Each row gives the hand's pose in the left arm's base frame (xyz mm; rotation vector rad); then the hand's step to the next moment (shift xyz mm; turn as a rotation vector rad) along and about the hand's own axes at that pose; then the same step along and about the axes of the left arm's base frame.
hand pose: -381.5 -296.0 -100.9 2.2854 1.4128 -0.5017
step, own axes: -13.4 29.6 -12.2 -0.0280 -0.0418 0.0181
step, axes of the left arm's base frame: 22.1 -15.9 21.5 -0.0511 -0.0135 -0.0077
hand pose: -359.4 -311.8 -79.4 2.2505 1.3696 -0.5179
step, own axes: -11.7 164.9 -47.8 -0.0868 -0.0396 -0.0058
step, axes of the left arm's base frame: 146.6 -48.5 75.9 -0.0728 -0.0438 0.0437
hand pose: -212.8 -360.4 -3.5 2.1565 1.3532 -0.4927
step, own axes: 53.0 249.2 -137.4 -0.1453 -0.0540 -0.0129
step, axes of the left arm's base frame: 250.7 35.3 140.4 -0.1108 -0.0757 0.0787
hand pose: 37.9 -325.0 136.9 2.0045 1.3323 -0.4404
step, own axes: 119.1 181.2 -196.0 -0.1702 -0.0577 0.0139
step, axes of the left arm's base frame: 196.4 172.8 130.4 -0.1222 -0.1103 0.0736
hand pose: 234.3 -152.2 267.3 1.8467 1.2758 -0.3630
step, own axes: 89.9 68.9 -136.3 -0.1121 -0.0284 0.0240
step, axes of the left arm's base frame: 70.4 152.2 57.2 -0.0689 -0.0852 0.0440
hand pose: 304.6 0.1 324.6 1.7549 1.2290 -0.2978
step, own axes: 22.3 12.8 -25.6 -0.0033 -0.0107 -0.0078
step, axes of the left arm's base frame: 13.5 33.1 6.2 -0.0128 0.0048 0.0004
